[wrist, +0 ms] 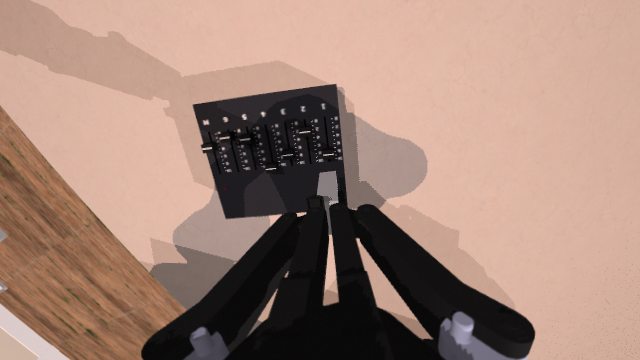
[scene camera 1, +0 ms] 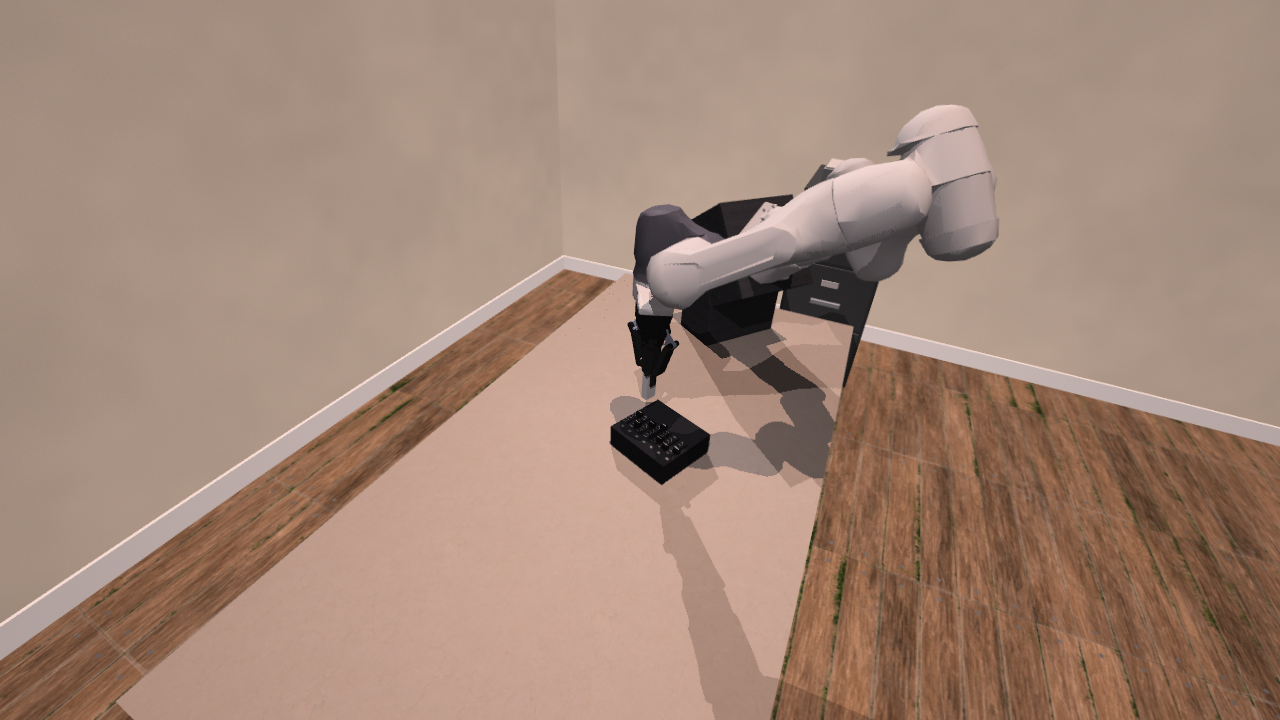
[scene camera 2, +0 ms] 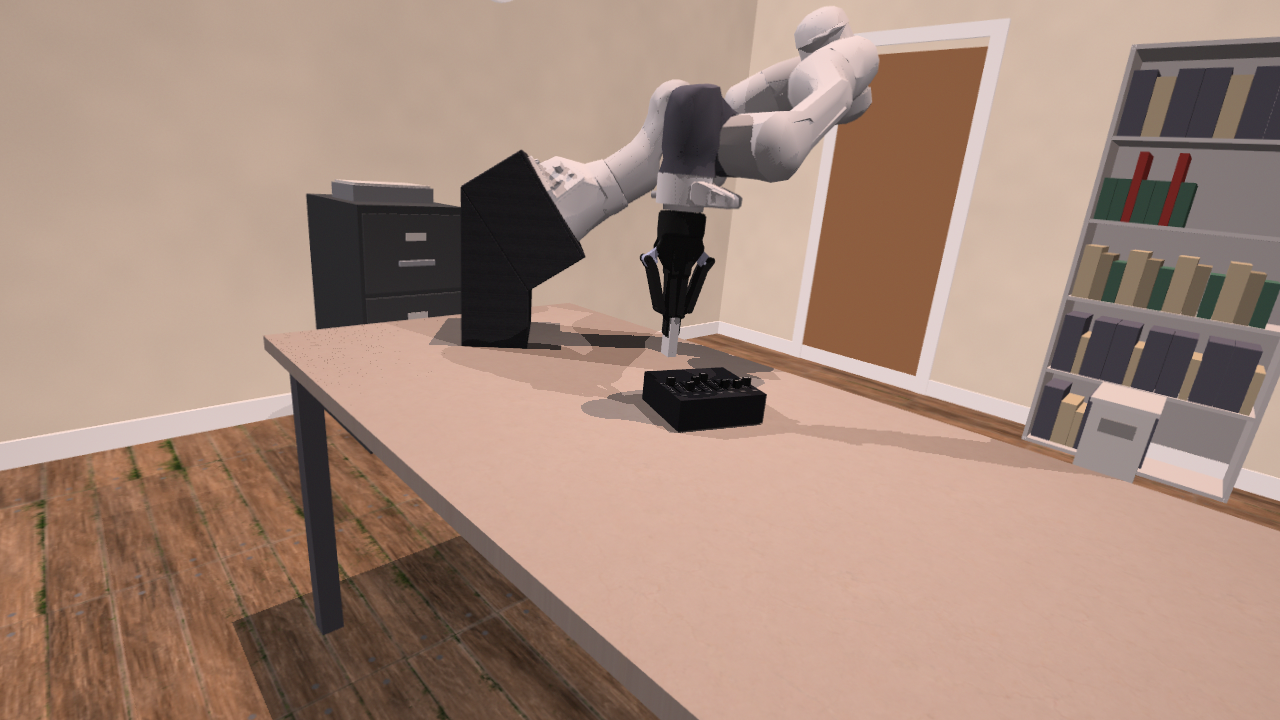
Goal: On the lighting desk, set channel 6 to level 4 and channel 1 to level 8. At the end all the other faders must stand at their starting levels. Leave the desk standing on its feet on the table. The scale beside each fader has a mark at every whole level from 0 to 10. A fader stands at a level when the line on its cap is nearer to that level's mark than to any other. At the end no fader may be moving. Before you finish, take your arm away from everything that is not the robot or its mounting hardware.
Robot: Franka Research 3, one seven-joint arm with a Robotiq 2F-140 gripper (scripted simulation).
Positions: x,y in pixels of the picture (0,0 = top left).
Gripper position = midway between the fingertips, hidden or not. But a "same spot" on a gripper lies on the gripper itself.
The gripper shows in the wrist view, in scene camera 1 (pixel 648 396) and in scene camera 2. The same spot on the gripper: (wrist: pixel 453 313) is (scene camera 2: pixel 656 265).
